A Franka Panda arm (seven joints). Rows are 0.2 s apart.
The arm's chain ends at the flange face. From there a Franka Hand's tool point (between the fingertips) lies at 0.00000 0.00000 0.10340 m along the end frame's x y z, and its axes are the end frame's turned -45 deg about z.
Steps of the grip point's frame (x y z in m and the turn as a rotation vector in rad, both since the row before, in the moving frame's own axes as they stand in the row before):
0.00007, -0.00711, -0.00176, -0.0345, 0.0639, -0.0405
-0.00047, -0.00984, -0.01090, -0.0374, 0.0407, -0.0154
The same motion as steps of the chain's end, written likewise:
-0.01212, -0.00278, -0.00149, 0.0208, 0.0696, -0.0405
-0.01300, -0.00634, -0.01074, 0.0023, 0.0552, -0.0154

